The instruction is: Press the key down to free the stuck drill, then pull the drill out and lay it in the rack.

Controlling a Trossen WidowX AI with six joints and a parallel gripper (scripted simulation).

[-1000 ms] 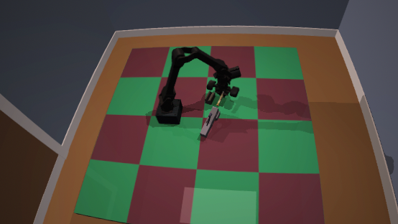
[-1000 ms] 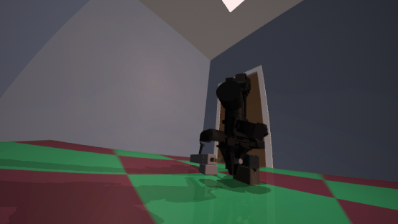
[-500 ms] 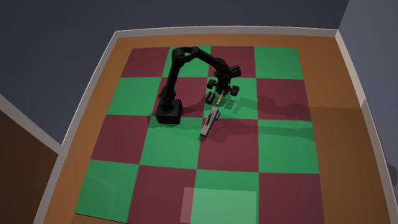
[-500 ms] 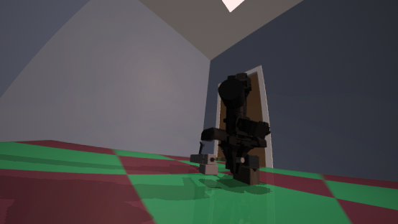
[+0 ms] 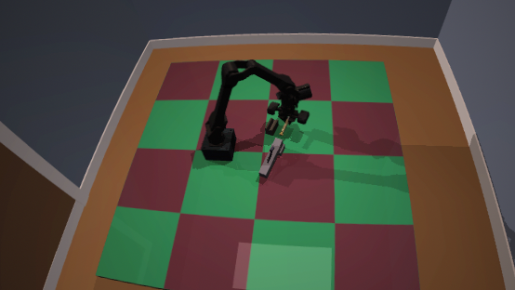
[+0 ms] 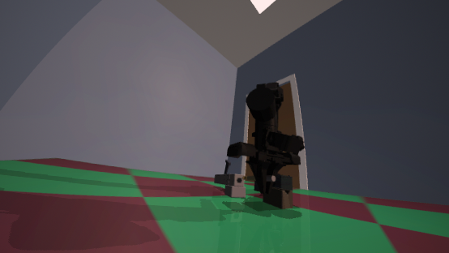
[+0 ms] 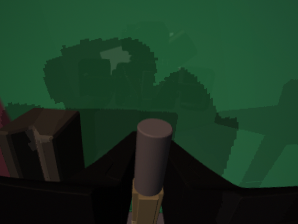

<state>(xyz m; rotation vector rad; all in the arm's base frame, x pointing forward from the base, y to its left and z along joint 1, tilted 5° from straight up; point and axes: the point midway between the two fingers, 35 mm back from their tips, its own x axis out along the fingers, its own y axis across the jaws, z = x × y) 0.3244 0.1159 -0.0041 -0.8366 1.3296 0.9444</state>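
The drill is 30 mm to the right of my gripper tip, 30 mm above it and 20 mm behind it. From my gripper tip the other things lie so: key: 200 mm to the right, 80 mm behind, 50 mm above; grey holder block: 180 mm to the right, 80 mm behind; dark rack: 80 mm behind, 10 mm below.
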